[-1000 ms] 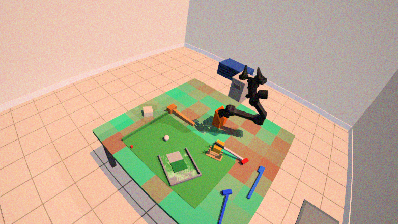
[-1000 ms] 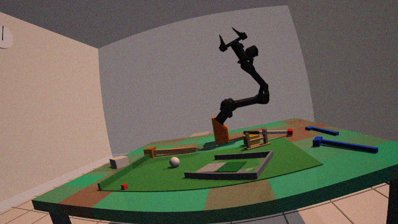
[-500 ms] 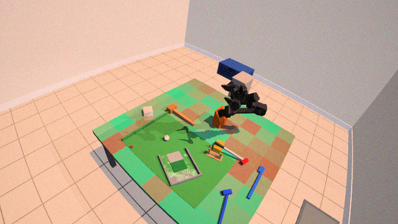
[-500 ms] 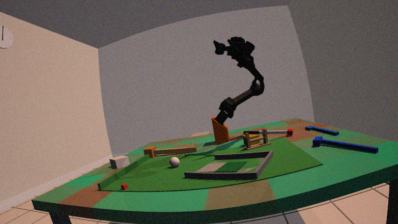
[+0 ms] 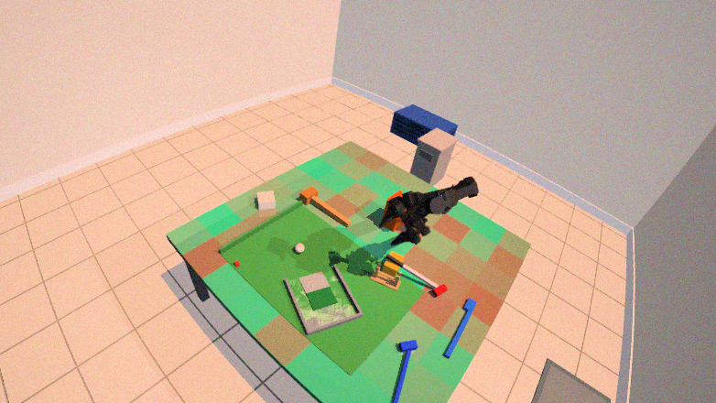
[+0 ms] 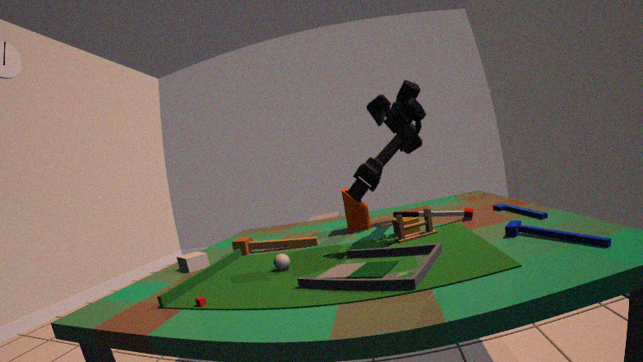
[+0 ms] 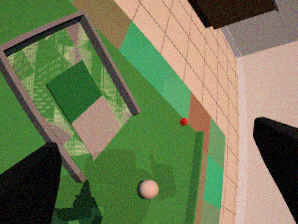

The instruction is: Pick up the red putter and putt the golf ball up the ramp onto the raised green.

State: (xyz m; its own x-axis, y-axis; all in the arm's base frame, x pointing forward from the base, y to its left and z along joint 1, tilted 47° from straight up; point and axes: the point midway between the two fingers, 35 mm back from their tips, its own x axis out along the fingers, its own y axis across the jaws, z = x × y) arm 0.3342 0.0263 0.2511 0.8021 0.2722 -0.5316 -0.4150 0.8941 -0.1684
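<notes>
Now: the red putter 250 mm below my gripper tip, 160 mm behind it and 110 mm to the left of it. The rest, counted from my gripper tip: grey three-sided frame: 280 mm below, 200 mm ahead, 50 mm to the right; white golf ball: 310 mm to the right, 260 mm below, 120 mm ahead; yellow block: 260 mm below, 130 mm behind.
</notes>
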